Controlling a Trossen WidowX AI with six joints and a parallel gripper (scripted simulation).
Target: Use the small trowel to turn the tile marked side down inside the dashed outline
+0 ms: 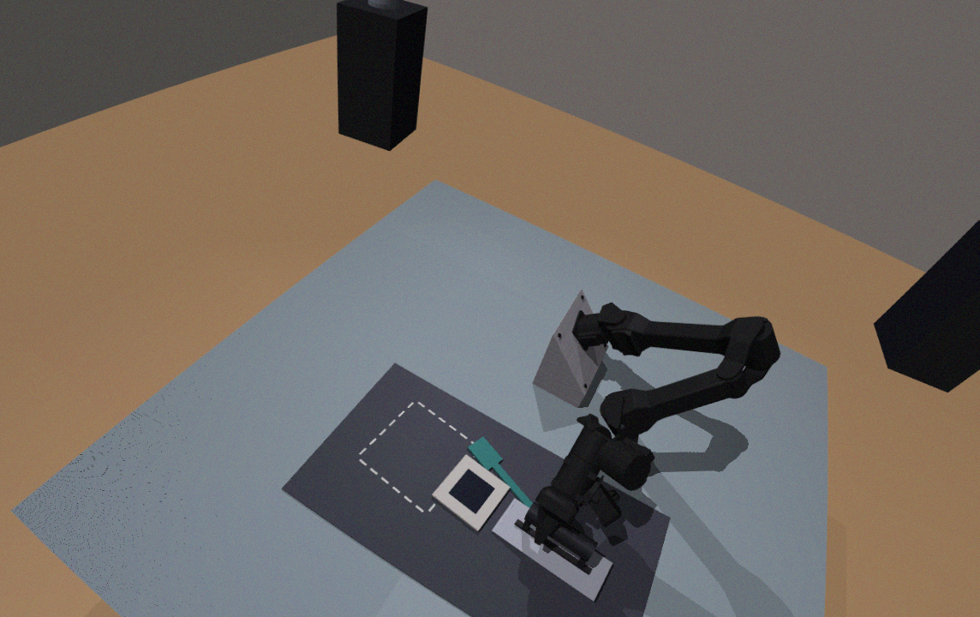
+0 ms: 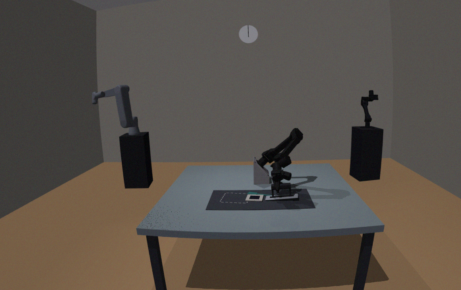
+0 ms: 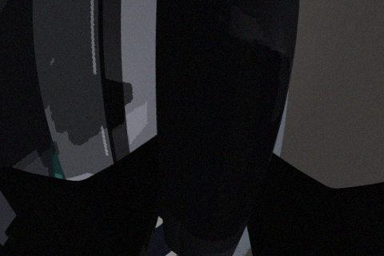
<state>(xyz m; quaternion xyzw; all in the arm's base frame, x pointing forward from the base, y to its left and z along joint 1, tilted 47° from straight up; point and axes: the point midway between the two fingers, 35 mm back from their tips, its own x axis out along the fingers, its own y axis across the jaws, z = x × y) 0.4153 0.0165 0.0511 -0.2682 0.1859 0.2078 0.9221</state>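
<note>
The dark mat is 40 mm behind my gripper tip, 100 mm to the right of it and 80 mm below it. Also, from my gripper tip: square tile 60 mm behind, 130 mm to the right, 50 mm below; then teal trowel 120 mm behind, 90 mm to the right, 60 mm below.
</note>
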